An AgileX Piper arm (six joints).
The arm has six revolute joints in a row. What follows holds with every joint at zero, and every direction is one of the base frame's. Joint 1 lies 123 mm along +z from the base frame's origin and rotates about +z. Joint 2 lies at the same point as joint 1 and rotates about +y. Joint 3 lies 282.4 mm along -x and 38.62 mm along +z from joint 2 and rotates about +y. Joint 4 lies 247.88 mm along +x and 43.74 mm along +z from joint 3 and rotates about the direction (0.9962, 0, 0.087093). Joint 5 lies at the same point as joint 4 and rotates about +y. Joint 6 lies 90.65 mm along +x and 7.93 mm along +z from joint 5 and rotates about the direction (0.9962, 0, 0.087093). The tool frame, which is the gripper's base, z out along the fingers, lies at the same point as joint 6; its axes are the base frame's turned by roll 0, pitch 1.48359 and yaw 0 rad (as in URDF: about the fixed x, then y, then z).
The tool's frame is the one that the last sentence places.
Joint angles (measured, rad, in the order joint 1, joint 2, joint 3, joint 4, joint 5, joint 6), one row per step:
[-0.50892 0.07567 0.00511 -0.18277 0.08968 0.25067]
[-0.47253 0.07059 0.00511 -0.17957 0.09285 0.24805]
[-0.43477 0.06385 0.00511 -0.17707 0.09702 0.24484]
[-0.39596 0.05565 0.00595 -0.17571 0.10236 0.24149]
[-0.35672 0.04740 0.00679 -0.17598 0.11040 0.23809]
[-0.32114 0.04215 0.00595 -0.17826 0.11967 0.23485]
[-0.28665 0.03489 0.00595 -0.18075 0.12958 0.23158]
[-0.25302 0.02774 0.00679 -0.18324 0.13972 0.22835]
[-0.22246 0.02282 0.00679 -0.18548 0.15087 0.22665]
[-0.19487 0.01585 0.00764 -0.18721 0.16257 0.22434]
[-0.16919 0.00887 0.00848 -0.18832 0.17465 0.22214]
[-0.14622 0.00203 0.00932 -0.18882 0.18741 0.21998]
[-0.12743 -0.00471 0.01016 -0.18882 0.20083 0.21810]
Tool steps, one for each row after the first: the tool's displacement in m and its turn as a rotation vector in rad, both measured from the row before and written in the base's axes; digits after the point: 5 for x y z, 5 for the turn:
[0.00074 0.00215 0.00003 -0.00038 -0.00197 0.03606]
[0.00057 0.00227 0.00004 -0.00175 -0.00202 0.03731]
[0.00040 0.00235 -0.00026 -0.00262 -0.00108 0.03816]
[0.00027 0.00231 -0.00050 -0.00316 0.00186 0.03808]
[0.00026 0.00199 -0.00022 -0.00411 0.00474 0.03412]
[0.00004 0.00195 -0.00045 -0.00464 0.00414 0.03288]
[-0.00002 0.00186 -0.00076 -0.00441 0.00510 0.03194]
[0.00000 0.00162 -0.00070 -0.00228 0.00681 0.02854]
[-0.00022 0.00146 -0.00092 -0.00268 0.00613 0.02554]
[-0.00028 0.00133 -0.00096 -0.00204 0.00627 0.02357]
[-0.00034 0.00115 -0.00103 -0.00140 0.00691 0.02077]
[-0.00041 0.00089 -0.00110 -0.00065 0.00751 0.01649]

